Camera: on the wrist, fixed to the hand. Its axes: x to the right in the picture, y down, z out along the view.
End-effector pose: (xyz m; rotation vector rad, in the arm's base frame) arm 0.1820 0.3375 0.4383 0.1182 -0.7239 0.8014
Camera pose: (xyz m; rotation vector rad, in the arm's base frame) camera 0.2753 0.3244 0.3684 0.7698 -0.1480 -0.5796
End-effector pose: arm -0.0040 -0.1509 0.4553 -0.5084 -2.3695 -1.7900
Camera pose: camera -0.0273 -0.2618 0.4250 -1.3208 1.9956 0.9639
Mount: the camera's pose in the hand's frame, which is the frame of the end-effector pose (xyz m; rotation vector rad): -0.0082 -0.0621 -0.0992 0.3211 0.1936 -1.5590
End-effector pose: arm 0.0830 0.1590 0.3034 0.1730 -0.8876 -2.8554
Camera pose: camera 0.0997 0.1561 0.1873 -0.7885 0.6868 1.5437
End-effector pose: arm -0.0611 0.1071 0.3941 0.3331 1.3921 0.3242
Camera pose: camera -0.1587 0.0510 0.3612 -0.5795 1.5045 -1.1732
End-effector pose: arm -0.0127 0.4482 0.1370 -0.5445 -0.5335 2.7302
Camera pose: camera 0.0497 0.5295 0.0799 -0.1337 -0.2384 1.2064
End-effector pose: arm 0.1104 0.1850 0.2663 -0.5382 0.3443 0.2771
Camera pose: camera 0.1000 0.0787 0.2177 -0.3853 0.0741 -1.3209
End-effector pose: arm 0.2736 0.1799 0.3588 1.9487 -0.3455 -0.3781
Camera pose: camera 0.3115 0.2894 0.3402 2.1784 1.4148 -1.1217
